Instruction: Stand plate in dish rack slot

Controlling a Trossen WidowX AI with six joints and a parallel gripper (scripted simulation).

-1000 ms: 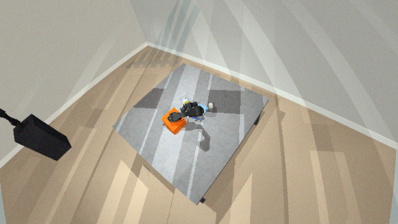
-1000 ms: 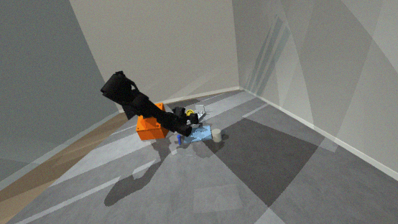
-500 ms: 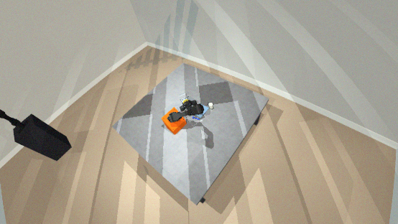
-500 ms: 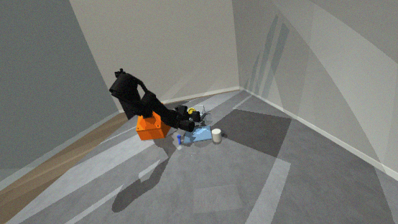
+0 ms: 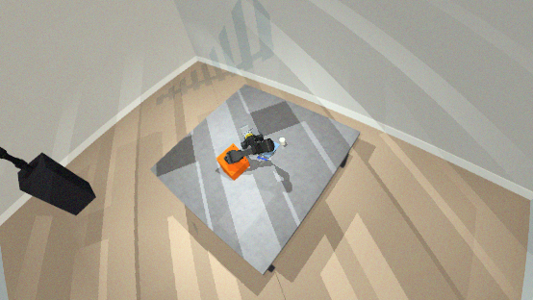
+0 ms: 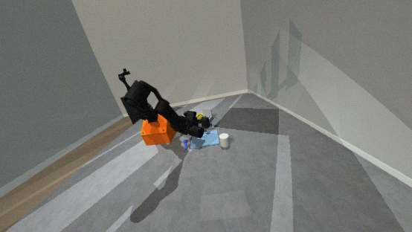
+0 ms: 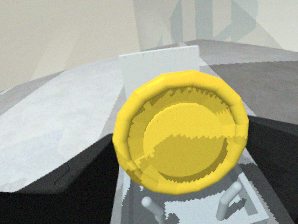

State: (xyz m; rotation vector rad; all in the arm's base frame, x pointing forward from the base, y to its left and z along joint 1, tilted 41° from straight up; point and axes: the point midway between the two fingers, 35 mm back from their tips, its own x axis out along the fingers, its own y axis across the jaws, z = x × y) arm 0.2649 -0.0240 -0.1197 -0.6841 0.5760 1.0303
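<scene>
Now: gripper tip 10 mm short of the grey wire dish rack, 20 mm to the right of it and 30 mm above it. Also, from my gripper tip: yellow plate (10 mm to the right); then blue spoon (90 mm behind, 210 mm to the right, 50 mm below); then light blue mat (20 mm ahead, 180 mm to the right, 50 mm below).
</scene>
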